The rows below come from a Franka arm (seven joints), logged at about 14 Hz.
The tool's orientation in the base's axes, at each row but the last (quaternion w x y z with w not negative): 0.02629 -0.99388 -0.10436 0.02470; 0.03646 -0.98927 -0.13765 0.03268; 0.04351 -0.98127 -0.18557 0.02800; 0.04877 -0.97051 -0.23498 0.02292; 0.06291 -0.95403 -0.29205 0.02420; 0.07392 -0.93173 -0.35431 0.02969; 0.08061 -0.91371 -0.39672 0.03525; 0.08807 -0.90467 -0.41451 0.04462; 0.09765 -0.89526 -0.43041 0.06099; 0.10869 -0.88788 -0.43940 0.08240; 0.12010 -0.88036 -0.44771 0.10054; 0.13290 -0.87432 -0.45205 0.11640
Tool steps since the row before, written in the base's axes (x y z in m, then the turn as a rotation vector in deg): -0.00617 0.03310 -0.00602 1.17 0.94 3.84; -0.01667 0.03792 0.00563 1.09 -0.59 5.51; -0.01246 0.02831 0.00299 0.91 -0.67 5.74; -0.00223 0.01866 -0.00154 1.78 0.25 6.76; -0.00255 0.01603 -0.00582 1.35 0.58 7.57; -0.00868 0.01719 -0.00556 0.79 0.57 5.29; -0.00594 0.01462 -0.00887 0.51 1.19 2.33; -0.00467 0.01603 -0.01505 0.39 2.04 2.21; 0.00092 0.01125 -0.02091 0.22 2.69 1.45; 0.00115 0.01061 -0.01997 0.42 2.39 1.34; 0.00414 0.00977 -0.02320 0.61 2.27 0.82; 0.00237 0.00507 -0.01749 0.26 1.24 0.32
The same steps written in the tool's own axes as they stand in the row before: 0.00114 -0.03326 0.00790 1.17 -0.90 -3.85; -0.00589 -0.04134 -0.00196 0.58 0.41 -5.60; -0.00132 -0.03105 0.00004 0.38 0.40 -5.82; 0.00660 -0.01736 0.00325 1.55 -0.13 -6.82; 0.00692 -0.01380 0.00768 1.37 -0.74 -7.55; 0.00496 -0.01750 0.00843 0.95 -0.74 -5.24; 0.00663 -0.01255 0.01124 1.22 -0.84 -2.22; 0.00922 -0.01078 0.01744 1.78 -1.45 -1.98; 0.00990 -0.00142 0.02155 2.21 -1.80 -1.12; 0.01017 -0.00009 0.02023 2.09 -1.45 -1.10; 0.01195 0.00459 0.02207 2.14 -1.08 -0.68; 0.00696 0.00489 0.01628 1.14 -0.60 -0.23
